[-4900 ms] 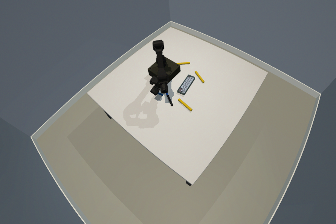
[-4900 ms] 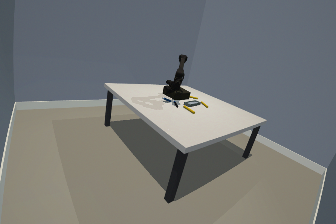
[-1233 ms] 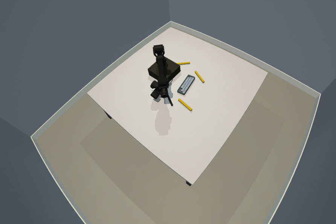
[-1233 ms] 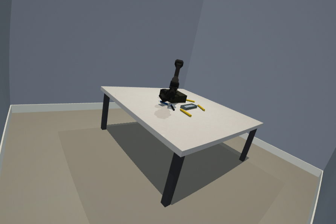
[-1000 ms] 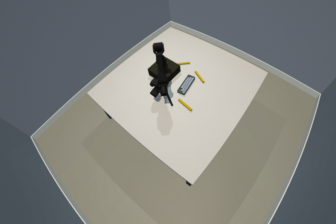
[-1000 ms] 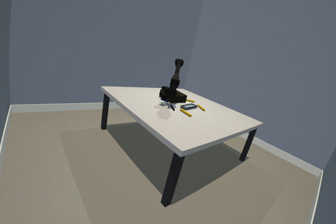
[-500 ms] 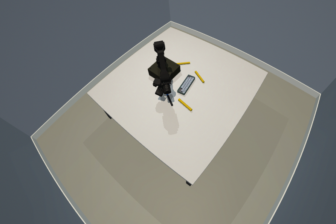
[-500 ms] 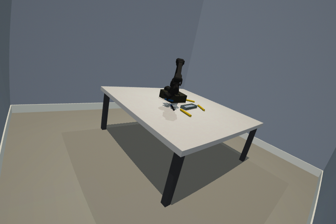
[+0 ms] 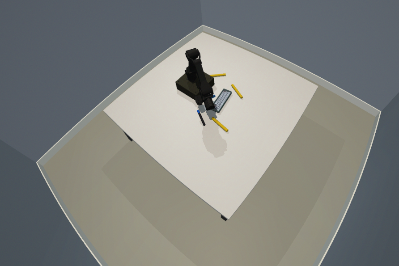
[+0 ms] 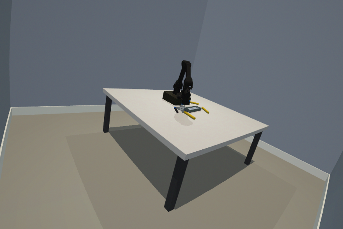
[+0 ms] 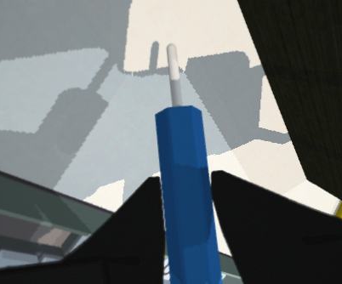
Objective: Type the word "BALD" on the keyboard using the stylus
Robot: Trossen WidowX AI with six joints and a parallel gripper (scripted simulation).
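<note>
The blue stylus lies 1 cm behind my gripper tip, 1 cm to the right of it and 1 cm below it. Round my gripper tip: grey stylus tip 3 cm behind, 2 cm to the right, 3 cm below; yellow stick 17 cm ahead, 13 cm to the right, 4 cm below.
</note>
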